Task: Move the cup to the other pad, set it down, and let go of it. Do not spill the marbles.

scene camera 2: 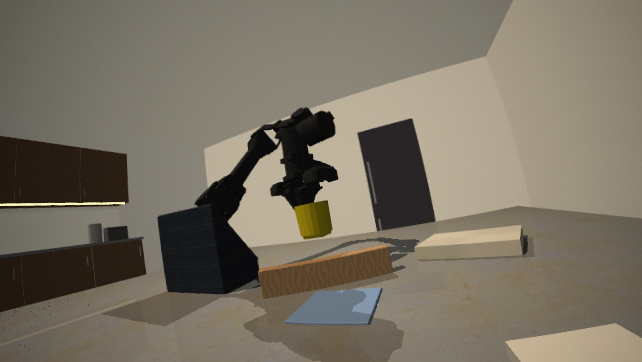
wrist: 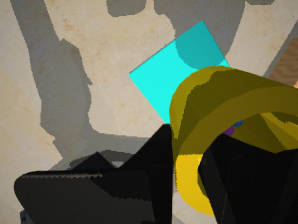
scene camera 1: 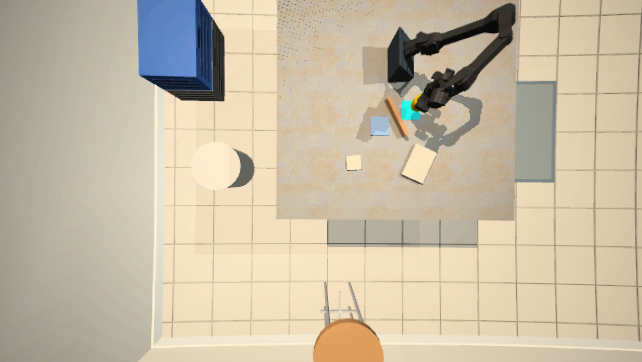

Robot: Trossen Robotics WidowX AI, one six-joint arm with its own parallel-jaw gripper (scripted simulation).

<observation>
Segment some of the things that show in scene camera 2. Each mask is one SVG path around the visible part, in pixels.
The gripper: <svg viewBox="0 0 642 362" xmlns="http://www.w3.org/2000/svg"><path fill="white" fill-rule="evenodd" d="M305 148L291 149L283 153L280 164L284 164L286 176L283 177L283 182L278 182L271 186L271 196L282 195L294 211L296 206L314 203L316 194L323 188L319 182L338 180L337 170L333 166L314 160L313 154L309 154L308 149Z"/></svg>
A yellow cup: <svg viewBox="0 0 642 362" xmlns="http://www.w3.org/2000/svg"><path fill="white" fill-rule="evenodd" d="M328 200L294 207L300 235L303 236L303 239L323 237L332 233Z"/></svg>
A slab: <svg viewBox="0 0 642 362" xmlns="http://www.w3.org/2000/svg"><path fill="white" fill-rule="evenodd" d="M522 225L434 234L414 247L415 258L418 260L522 256L524 249Z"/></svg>
</observation>
